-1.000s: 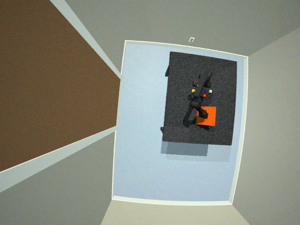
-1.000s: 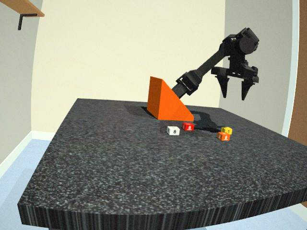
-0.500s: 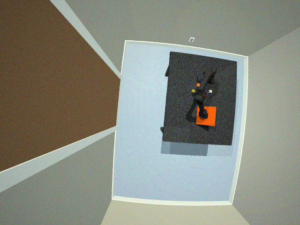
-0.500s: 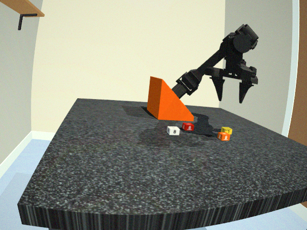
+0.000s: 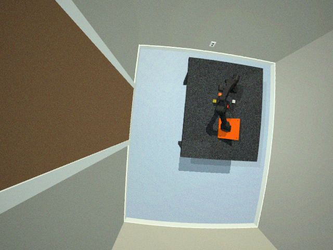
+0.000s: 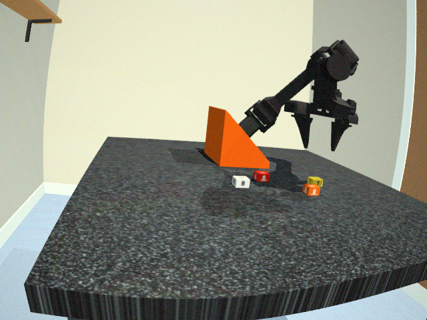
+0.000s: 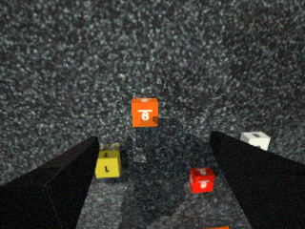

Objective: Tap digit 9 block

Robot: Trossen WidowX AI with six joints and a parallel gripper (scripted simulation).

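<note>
Right now the orange block is 10 cm below my gripper tip and 2 cm behind it. From my gripper tip the other things lie so: white block (16 cm to the right, 10 cm below, 7 cm behind); yellow block (10 cm below, 10 cm behind, 6 cm to the left); red block (13 cm behind, 10 cm below, 9 cm to the right).
</note>
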